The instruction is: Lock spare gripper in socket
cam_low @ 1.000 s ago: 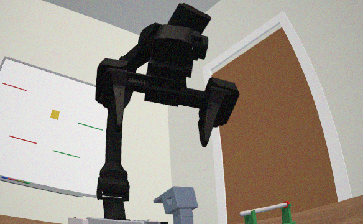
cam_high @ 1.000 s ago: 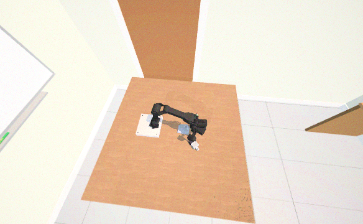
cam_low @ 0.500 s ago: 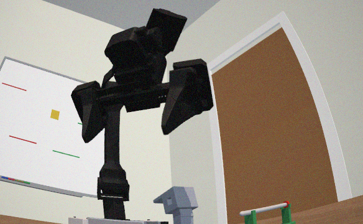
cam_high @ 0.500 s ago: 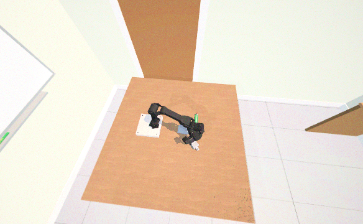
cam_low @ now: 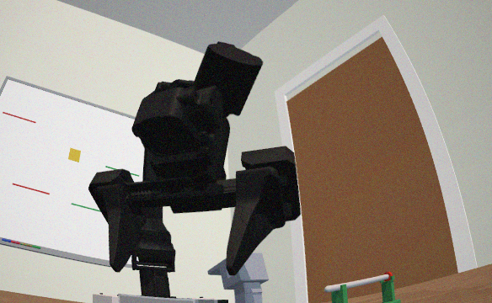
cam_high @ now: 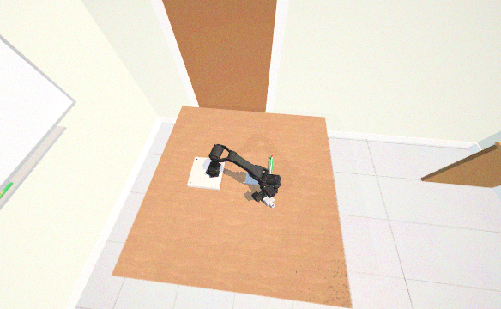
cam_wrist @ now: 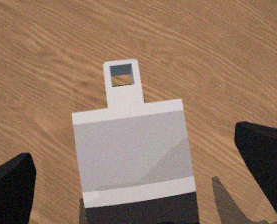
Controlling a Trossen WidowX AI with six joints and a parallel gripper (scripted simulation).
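My gripper tip is 4 cm above the spare gripper. Round my gripper tip: grey mount 8 cm behind, 16 cm to the left, 1 cm below; green stand 5 cm ahead, 26 cm to the left, 4 cm below.
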